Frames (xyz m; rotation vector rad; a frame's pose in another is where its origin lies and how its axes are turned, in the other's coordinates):
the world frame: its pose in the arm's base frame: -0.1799 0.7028 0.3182 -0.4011 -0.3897 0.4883
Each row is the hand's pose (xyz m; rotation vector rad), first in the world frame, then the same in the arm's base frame.
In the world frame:
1: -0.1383 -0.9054 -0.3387 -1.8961 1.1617 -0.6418
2: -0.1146 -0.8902 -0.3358 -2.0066 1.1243 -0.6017
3: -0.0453 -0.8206 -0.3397 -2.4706 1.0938 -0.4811
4: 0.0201 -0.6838 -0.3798 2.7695 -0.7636 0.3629
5: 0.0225 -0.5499 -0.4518 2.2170 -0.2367 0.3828
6: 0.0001 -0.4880 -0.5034 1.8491 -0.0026 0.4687
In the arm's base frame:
1: 0.1945 -0.1947 0.4069 -2.1473 0.3149 -0.9561
2: 0.2068 -0.1693 0.4086 -2.2529 0.2743 -0.9530
3: 0.2392 -0.0781 0.3917 -2.6833 0.2397 -1.0415
4: 0.2598 0.0556 0.3123 2.4861 -0.0453 1.0428
5: 0.2445 0.1455 0.1906 1.7687 0.1737 1.0367
6: 0.2265 0.1698 0.1126 1.3322 0.2655 1.0820

